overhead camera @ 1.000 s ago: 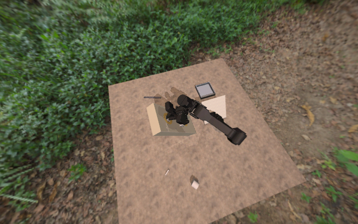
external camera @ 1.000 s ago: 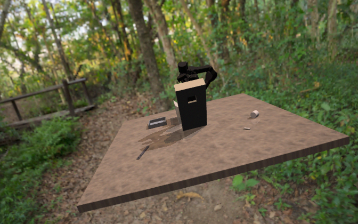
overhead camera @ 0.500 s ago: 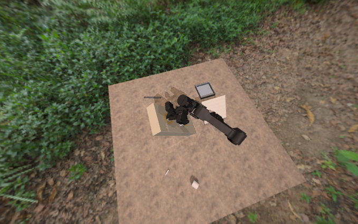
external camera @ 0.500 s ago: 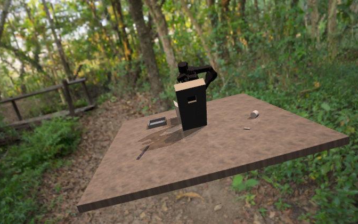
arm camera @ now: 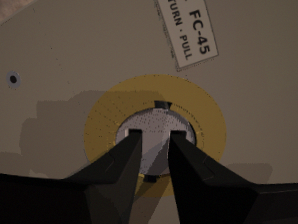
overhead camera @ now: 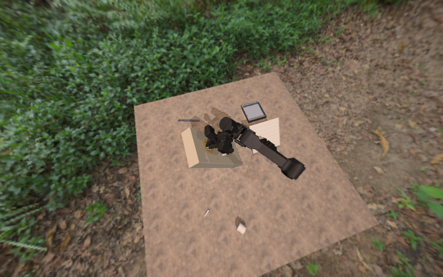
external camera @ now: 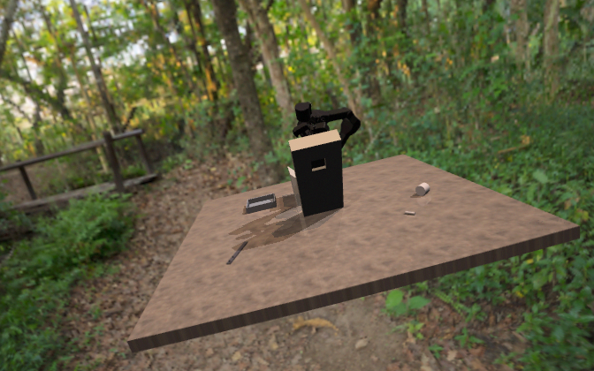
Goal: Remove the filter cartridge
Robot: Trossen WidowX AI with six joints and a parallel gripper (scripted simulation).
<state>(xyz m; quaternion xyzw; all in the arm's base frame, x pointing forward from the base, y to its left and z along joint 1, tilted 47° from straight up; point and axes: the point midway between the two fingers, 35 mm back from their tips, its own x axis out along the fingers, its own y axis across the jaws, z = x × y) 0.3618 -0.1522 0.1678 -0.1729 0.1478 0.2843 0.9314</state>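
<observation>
The round grey filter cartridge is 10 mm ahead of my gripper tip and 10 mm below it. From my gripper tip the other things lie so: small pin: 90 mm ahead, 300 mm to the left, 280 mm below; grey tray: 430 mm behind, 300 mm to the right, 270 mm below.
</observation>
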